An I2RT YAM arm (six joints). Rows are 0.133 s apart.
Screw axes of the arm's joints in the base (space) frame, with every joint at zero. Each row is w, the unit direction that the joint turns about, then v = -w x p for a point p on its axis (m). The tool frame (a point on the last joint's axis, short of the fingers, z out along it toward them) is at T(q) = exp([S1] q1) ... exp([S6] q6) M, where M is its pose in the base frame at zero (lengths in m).
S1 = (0, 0, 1, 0, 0, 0)
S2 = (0, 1, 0, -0.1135, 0, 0.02)
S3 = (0, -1, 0, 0.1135, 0, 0.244)
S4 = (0, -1, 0, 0.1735, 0, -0.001)
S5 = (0, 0, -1, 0, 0.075, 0)
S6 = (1, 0, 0, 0, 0.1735, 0)
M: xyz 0.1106 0 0.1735 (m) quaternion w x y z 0.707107 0 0.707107 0
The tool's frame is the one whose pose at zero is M.
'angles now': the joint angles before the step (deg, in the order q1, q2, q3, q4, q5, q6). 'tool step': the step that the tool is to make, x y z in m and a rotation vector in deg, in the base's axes. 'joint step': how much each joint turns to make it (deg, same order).
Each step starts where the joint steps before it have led.
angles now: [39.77, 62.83, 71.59, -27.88, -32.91, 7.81]
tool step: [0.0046, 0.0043, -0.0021, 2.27, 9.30, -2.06]
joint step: [0.01, 1.26, 0.30, 0.47, -0.60, 9.50]
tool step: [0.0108, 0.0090, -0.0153, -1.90, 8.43, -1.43]
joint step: [-0.02, 3.04, -0.06, -1.82, -0.17, 5.01]
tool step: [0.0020, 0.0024, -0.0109, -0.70, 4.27, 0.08]
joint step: [0.01, 0.63, -1.33, -0.44, -1.02, 2.35]
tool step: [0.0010, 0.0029, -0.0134, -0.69, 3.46, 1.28]
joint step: [0.15, 0.55, -2.00, 0.13, -1.79, 1.18]
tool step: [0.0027, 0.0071, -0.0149, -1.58, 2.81, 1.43]
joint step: [0.71, 1.65, -1.40, 0.00, -0.93, 0.19]
